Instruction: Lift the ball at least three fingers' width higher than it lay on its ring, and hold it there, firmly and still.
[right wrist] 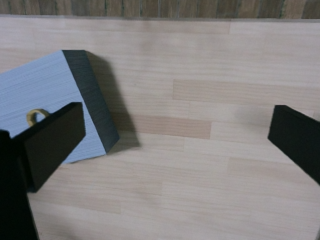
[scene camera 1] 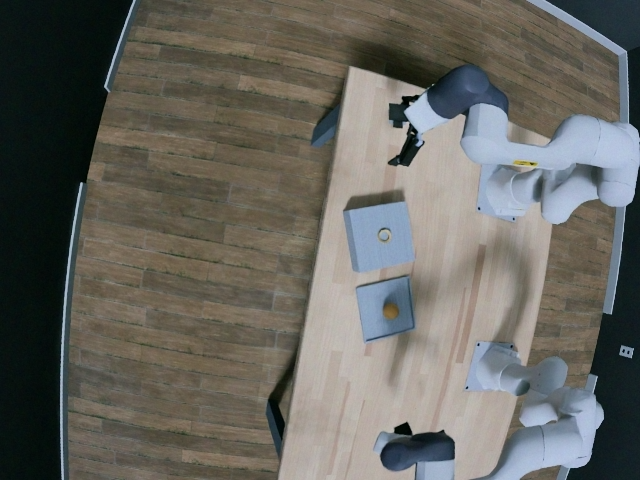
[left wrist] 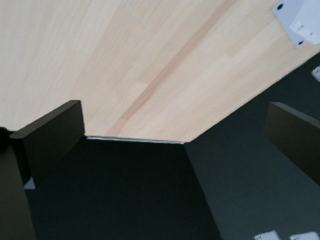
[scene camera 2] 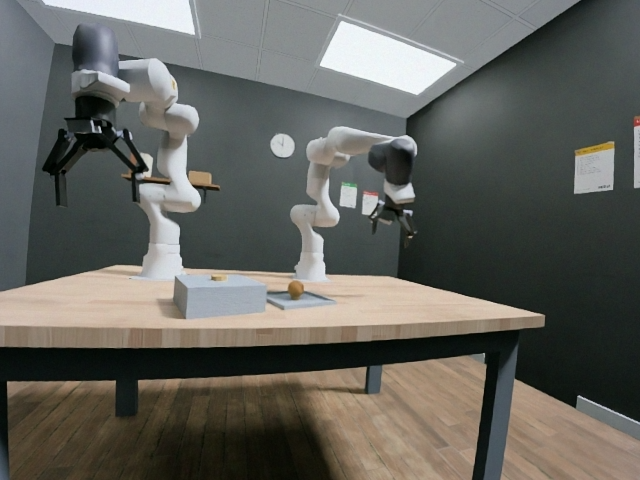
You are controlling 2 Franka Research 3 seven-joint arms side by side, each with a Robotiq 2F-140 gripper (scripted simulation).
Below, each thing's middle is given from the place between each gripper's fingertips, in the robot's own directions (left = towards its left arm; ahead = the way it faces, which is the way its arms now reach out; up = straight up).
Now: the shallow grey tray (scene camera 2: 281,299) 510 mm to the left of my right hand (scene camera 2: 100,204), 240 mm below it and 80 mm behind it.
Right now the shallow grey tray is 42 cm to the right of my left hand (scene camera 2: 390,239), 23 cm below it and 5 cm ahead of it.
